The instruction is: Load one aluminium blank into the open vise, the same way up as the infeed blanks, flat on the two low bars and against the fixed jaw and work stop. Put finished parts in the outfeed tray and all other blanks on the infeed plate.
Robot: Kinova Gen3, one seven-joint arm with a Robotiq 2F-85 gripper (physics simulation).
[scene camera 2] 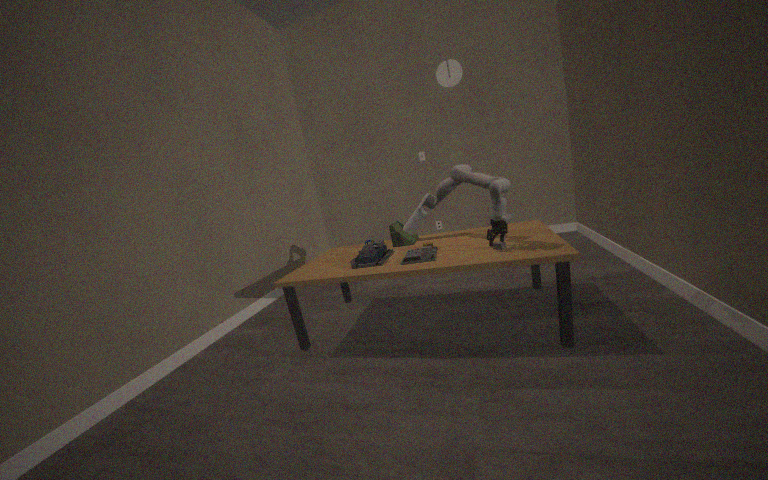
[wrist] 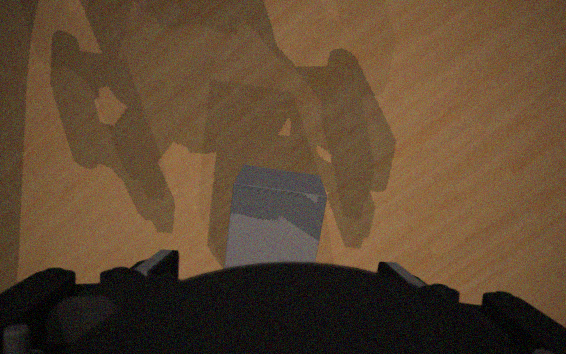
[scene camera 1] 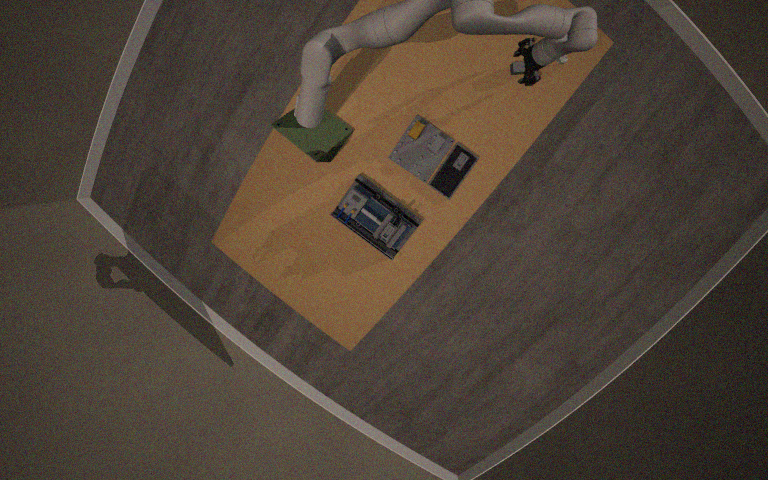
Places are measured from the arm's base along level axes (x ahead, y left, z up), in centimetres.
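Pixels of known places: gripper, between the fingertips: (scene camera 2: 496,244) (scene camera 1: 517,68); arm's base, origin of its link: (scene camera 2: 407,231) (scene camera 1: 308,118).
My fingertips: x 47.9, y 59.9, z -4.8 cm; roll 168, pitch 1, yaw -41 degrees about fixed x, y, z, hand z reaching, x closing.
Observation:
For each thing: its middle in the pictures, then the offset to it from my fingertips. "*": a spot on its surface instead.
- aluminium blank, middle of its body: (wrist: 271,243) (scene camera 1: 519,68) (scene camera 2: 499,245) dy +1.2, dx +0.5, dz -0.9 cm
- vise, middle of its body: (scene camera 1: 375,218) (scene camera 2: 372,252) dy -74.7, dx -6.2, dz +2.4 cm
- pale blank, middle of its body: (scene camera 1: 436,144) dy -39.5, dx -5.4, dz +0.0 cm
- yellow piece, middle of its body: (scene camera 1: 416,130) dy -40.0, dx -14.2, dz +0.0 cm
- black outfeed tray, a spot on its surface: (scene camera 1: 446,181) * dy -47.5, dx +6.0, dz -2.0 cm
- small grey part, middle of its body: (scene camera 1: 460,161) (scene camera 2: 425,255) dy -38.6, dx +5.2, dz -0.2 cm
An aluminium blank (scene camera 1: 516,67) (scene camera 2: 497,246) (wrist: 274,218) lies alone on the table near its far right corner. My gripper (scene camera 1: 526,63) (scene camera 2: 497,237) (wrist: 277,279) is open and empty, pointing down just above the blank with one finger on each side of it. The vise (scene camera 1: 377,215) (scene camera 2: 372,253) with blue parts sits mid-table. The grey infeed plate (scene camera 1: 415,159) (scene camera 2: 415,256) holds a pale blank (scene camera 1: 440,143) and a yellow piece (scene camera 1: 416,130). The black outfeed tray (scene camera 1: 446,181) beside it holds a small grey part (scene camera 1: 460,161).
The arm's green base (scene camera 1: 315,133) (scene camera 2: 398,234) stands at the table's back left. The table's right edge (scene camera 1: 573,86) runs close to the stray blank. The arm's shadow falls over the blank in the wrist view.

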